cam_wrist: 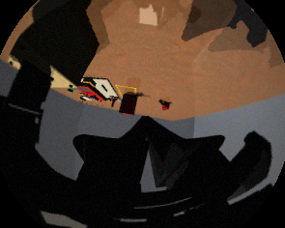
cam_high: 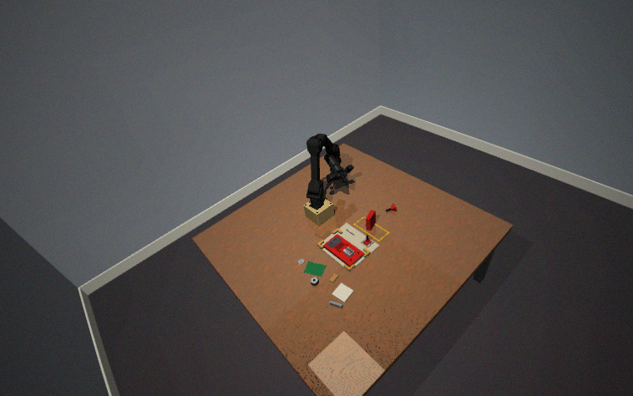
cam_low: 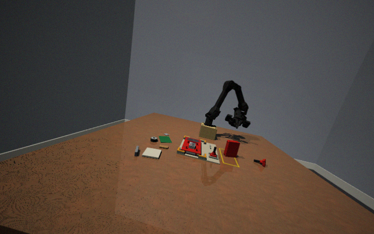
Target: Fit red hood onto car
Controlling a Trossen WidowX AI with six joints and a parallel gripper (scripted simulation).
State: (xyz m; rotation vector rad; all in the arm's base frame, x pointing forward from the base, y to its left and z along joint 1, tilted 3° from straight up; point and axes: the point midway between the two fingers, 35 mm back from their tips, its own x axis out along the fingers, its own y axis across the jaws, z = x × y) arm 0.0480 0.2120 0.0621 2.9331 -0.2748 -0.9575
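Now: the red hood 23 cm ahead of my gripper tip, 10 cm to the right of it and 8 cm below it. Also, from my gripper tip: green board (16 cm ahead, 51 cm to the right, 13 cm below); white plate (37 cm ahead, 53 cm to the right, 12 cm below); grey engine block (26 cm ahead, 33 cm to the right, 10 cm below).
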